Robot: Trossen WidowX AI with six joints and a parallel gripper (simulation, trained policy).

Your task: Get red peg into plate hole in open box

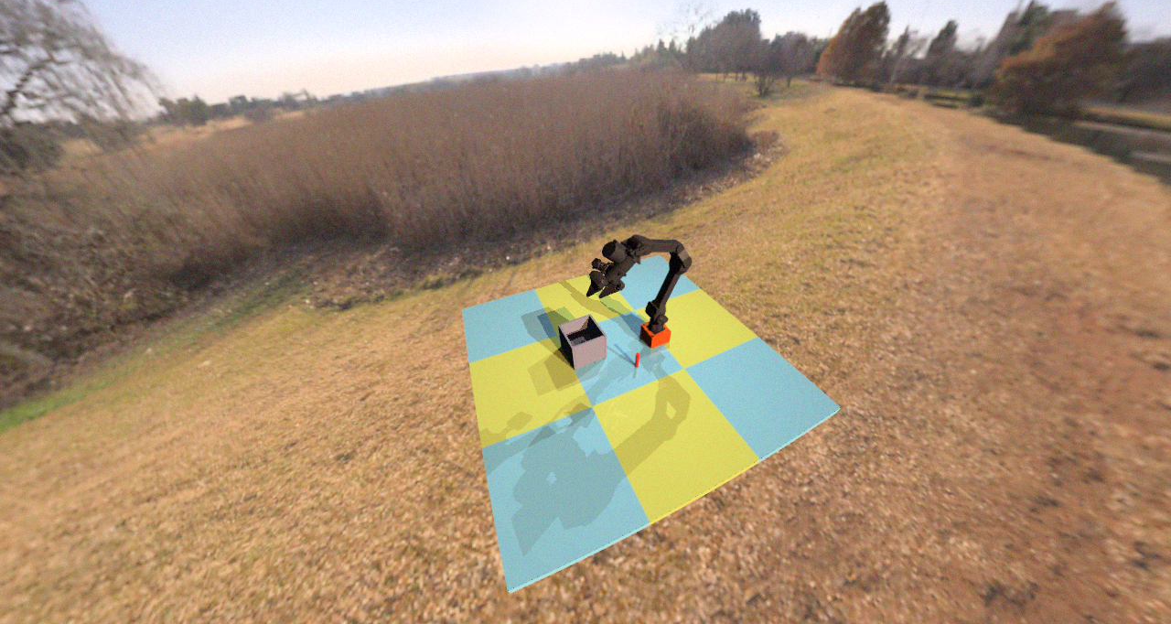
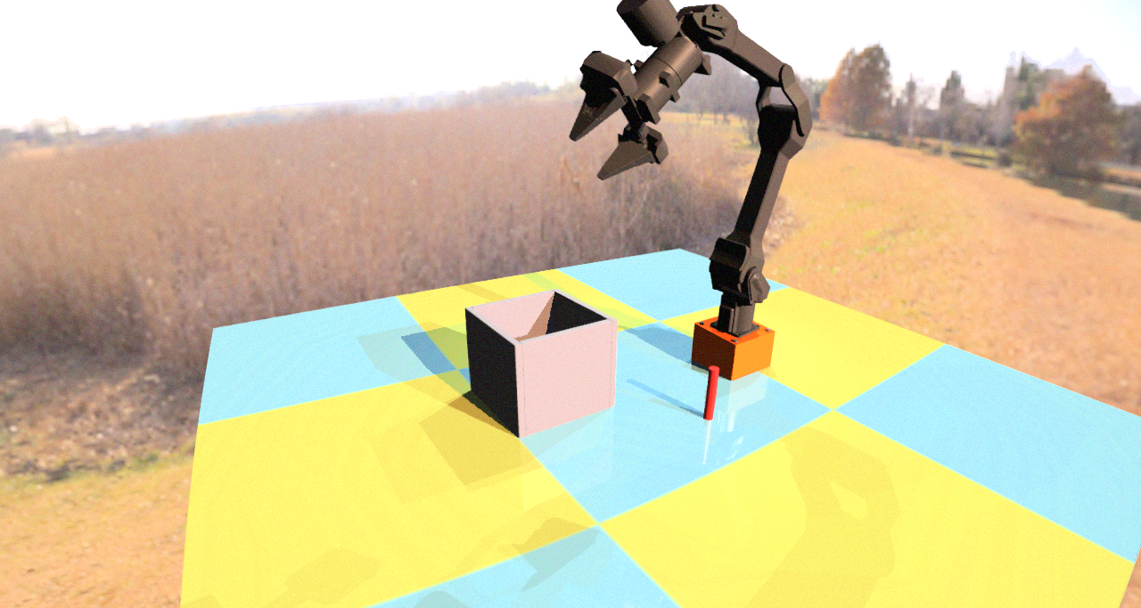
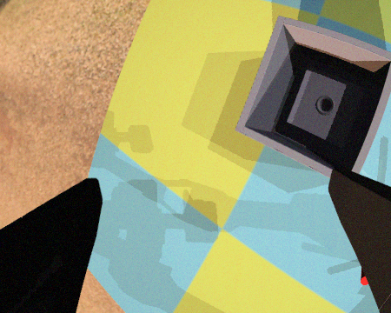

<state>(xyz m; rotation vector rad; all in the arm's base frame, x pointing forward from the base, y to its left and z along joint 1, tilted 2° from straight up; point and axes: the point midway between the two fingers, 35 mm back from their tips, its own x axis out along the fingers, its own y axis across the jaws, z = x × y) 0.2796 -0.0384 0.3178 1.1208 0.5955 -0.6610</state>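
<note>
My gripper tip is 130 mm past the red peg, 120 mm to the right of it and 320 mm above it.
</note>
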